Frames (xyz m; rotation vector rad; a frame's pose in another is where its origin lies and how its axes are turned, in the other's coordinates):
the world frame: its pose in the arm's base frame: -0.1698 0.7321 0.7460 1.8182 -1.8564 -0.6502
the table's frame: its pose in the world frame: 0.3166 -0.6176 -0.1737 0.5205 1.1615 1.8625
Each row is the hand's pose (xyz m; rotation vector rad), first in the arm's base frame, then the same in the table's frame.
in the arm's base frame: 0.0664 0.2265 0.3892 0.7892 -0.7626 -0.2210
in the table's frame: 0.0422 0.1376 0.3790 -0.0981 0.6196 -1.8332
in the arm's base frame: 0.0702 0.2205 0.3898 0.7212 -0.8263 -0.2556
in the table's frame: 0.0370 0.1329 0.3804 -0.1959 0.6230 -1.7867
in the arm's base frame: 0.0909 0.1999 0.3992 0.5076 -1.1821 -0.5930
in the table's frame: 0.0189 0.1082 0.3793 -0.7621 0.4717 -1.6801
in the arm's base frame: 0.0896 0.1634 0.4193 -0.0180 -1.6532 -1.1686
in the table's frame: 0.0112 0.0758 0.4044 -1.6624 0.2584 -1.2955
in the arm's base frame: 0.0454 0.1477 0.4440 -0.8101 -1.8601 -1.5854
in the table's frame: 0.0428 0.0654 0.4456 -2.3573 0.2167 -0.6129
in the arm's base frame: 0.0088 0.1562 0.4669 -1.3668 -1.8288 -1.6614
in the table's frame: 0.0825 0.0645 0.4647 -2.5891 0.2981 -0.1012
